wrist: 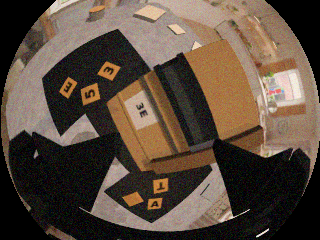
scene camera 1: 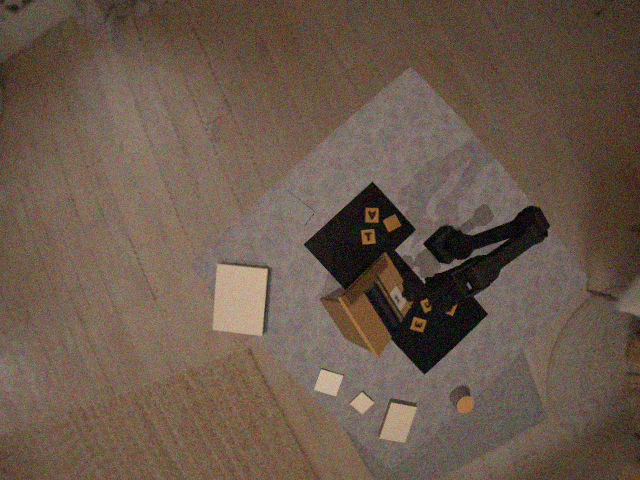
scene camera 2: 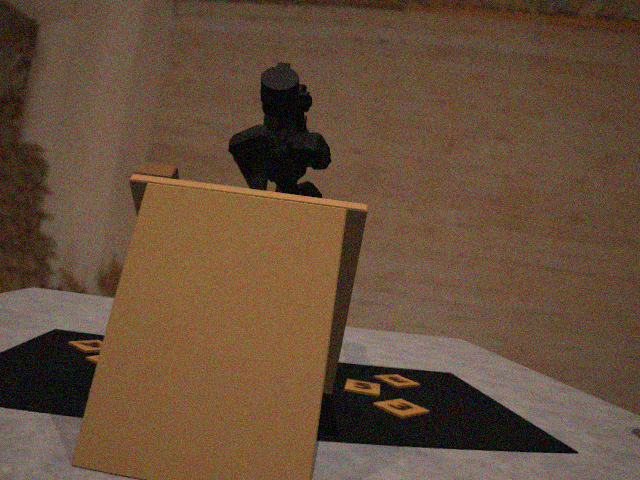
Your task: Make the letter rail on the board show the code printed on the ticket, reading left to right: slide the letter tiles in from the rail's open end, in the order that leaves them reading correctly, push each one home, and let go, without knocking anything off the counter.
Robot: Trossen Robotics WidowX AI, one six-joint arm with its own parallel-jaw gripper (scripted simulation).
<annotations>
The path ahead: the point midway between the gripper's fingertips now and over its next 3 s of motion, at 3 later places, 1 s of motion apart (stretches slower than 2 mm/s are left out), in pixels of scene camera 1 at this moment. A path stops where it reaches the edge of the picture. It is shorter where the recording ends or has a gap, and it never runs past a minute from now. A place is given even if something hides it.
My gripper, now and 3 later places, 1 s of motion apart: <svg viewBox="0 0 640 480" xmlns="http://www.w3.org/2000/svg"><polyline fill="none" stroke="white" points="413,294 416,300 434,322 454,310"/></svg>
</annotations>
